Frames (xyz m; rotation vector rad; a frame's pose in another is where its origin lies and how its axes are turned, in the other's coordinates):
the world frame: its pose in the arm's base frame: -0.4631 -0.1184 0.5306 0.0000 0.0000 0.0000
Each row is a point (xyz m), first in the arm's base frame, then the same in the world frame.
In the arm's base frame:
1: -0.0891 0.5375 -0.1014
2: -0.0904 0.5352 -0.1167
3: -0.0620 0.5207 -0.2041
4: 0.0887 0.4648 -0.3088
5: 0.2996 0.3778 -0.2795
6: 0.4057 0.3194 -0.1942
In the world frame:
1: 0.3740 0.6559 -0.6320
2: 0.3727 0.6536 -0.6473
3: 0.4011 0.6391 -0.7347
4: 0.5518 0.5832 -0.8394
5: 0.7627 0.4962 -0.8101
6: 0.8688 0.4378 -0.7248

